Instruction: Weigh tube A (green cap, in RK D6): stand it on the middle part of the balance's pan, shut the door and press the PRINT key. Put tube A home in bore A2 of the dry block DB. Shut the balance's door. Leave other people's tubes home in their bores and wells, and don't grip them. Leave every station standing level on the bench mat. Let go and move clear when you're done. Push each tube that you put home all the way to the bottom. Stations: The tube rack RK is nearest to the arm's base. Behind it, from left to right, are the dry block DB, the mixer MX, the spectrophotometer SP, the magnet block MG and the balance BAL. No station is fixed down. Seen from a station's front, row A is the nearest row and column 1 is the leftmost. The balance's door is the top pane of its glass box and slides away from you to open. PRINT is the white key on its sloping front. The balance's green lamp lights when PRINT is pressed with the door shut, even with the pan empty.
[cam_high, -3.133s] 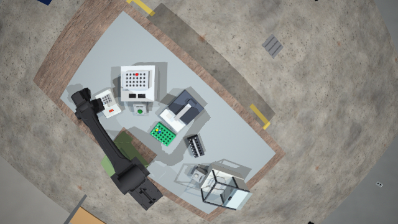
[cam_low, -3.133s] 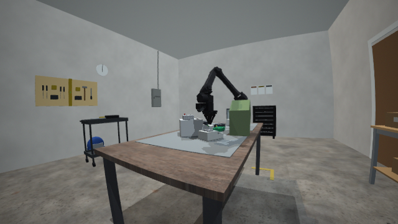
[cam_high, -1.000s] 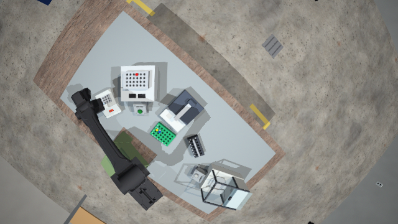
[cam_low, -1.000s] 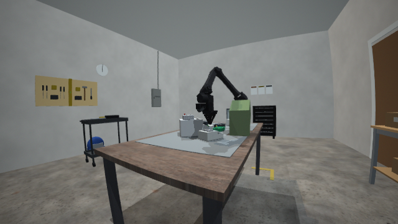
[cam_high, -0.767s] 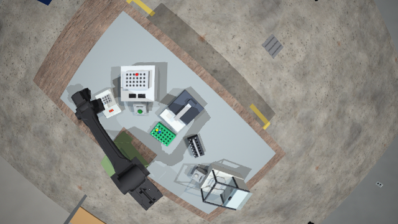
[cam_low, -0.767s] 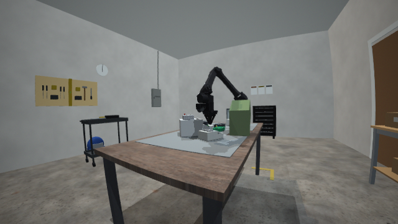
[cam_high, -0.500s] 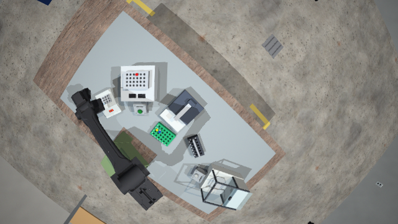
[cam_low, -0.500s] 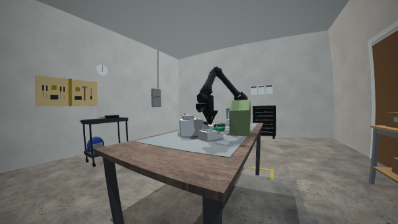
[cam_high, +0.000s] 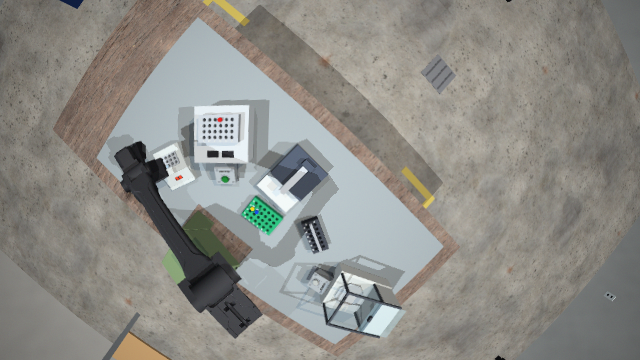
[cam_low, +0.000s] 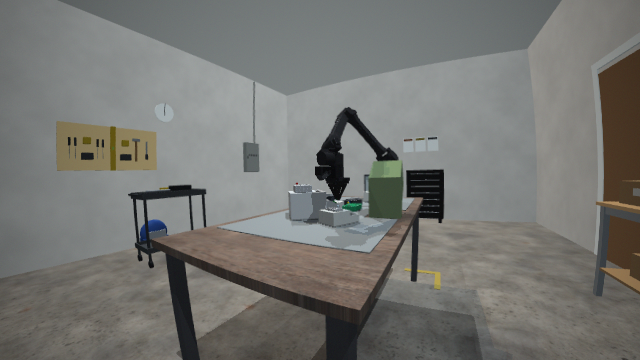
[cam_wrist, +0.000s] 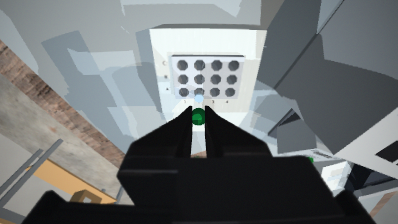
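Now: the green-capped tube 20 mm below my hand. Also, from my hand: red-capped tube 270 mm ahead, 50 mm to the right, 40 mm above; then dry block DB 80 mm below, 10 mm to the right; then green tube rack RK 380 mm to the right, 100 mm below, 100 mm ahead.
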